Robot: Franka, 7 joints.
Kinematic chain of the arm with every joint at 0, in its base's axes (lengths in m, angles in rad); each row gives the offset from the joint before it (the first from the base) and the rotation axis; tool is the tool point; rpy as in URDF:
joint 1: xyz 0 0 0.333 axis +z
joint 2: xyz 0 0 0 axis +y
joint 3: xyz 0 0 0.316 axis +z
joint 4: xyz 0.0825 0 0 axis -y
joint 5: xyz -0.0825 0 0.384 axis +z
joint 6: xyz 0 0 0 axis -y
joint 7: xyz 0.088 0 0 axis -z
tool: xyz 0 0 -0.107 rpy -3.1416 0 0
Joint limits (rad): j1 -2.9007..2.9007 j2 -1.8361..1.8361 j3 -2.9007..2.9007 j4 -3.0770..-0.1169 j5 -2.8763..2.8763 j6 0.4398..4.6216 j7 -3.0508..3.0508
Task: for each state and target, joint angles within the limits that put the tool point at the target. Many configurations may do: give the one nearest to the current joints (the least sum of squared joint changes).
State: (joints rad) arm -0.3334 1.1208 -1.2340 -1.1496 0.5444 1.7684 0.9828
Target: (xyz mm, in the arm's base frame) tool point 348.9 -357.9 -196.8
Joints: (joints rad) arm -0.1853 1.7187 -0.6503 -1.2435 0.6190 1.7506 0.9828
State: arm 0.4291 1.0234 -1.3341 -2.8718 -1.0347 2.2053 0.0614
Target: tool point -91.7 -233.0 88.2
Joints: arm -0.0199 1.2450 -0.8479 -2.8487 -1.0337 2.4340 0.0614
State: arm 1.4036 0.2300 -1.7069 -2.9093 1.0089 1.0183 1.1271
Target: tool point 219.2 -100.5 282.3
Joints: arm 1.1621 0.2860 -2.0082 -2.7939 0.9258 0.9195 1.1271
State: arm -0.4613 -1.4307 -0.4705 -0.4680 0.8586 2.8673 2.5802
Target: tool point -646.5 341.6 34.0
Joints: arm -0.5348 -1.8361 -1.1499 -0.1169 1.0366 3.4983 2.5802
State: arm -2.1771 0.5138 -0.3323 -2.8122 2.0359 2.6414 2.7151
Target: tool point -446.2 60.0 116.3
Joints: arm -2.4791 0.5930 -0.6537 -2.3627 2.0042 2.6368 2.7151
